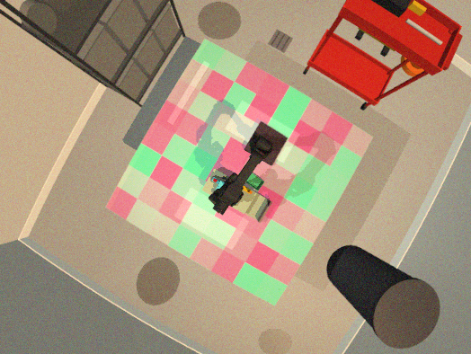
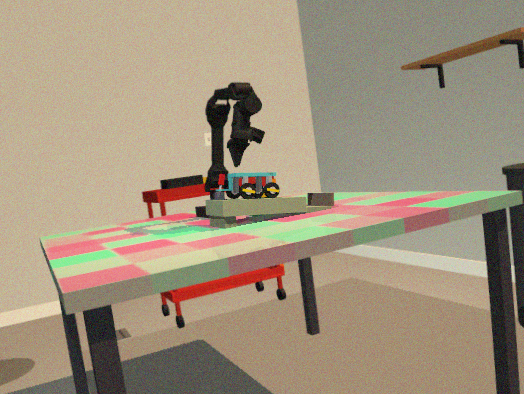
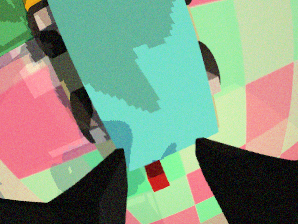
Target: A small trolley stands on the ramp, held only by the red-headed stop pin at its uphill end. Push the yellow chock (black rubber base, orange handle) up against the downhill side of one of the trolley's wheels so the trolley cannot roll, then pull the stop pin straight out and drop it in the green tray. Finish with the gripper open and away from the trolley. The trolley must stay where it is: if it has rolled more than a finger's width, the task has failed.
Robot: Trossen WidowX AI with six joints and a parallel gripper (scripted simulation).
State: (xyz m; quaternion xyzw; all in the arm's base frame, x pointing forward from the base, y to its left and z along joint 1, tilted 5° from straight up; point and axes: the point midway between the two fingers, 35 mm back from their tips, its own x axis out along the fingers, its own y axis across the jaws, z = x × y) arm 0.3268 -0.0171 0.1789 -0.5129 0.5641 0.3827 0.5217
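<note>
My gripper tip is now 6 cm to the left of the red-headed stop pin and 6 cm above it. From my gripper tip the other things lie so: olive ramp (1 cm ahead, 4 cm to the left, 14 cm below); then cyan trolley (1 cm ahead, 4 cm to the left, 7 cm below); then yellow chock (6 cm behind, 12 cm to the left, 10 cm below).
</note>
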